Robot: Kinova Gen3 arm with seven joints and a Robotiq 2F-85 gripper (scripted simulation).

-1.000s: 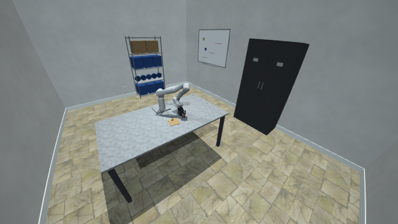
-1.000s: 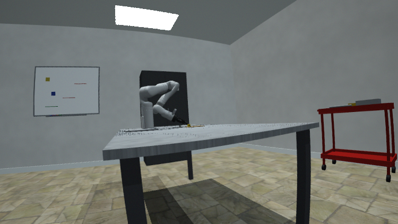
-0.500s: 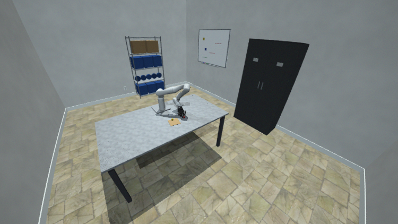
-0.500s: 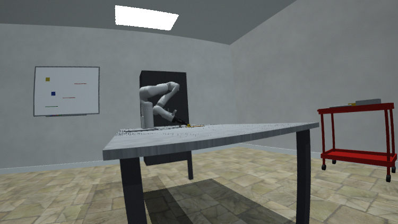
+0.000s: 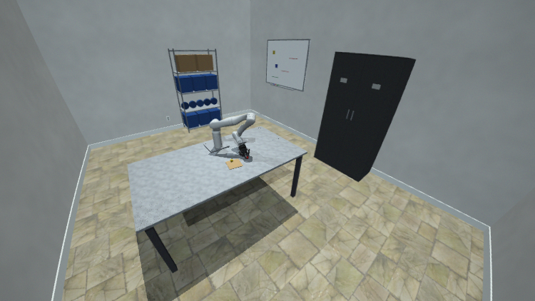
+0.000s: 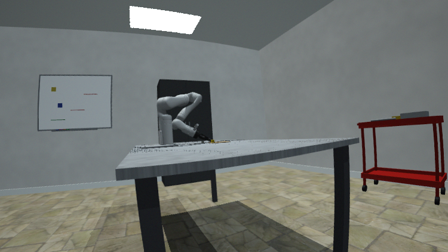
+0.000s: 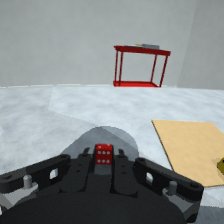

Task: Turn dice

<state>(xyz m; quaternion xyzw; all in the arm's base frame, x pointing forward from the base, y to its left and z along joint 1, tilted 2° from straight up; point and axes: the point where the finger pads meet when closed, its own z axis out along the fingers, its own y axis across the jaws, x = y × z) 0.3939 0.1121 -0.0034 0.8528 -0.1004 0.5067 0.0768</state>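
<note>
Now: the white die 7 cm behind my hand, 1 cm to the right of it and 1 cm below it. From my hand the other things lie so: red die 1 cm ahead, 1 cm below; then tan mat 16 cm to the right, 2 cm below; then yellow die 5 cm behind, 16 cm to the right, 1 cm below.
</note>
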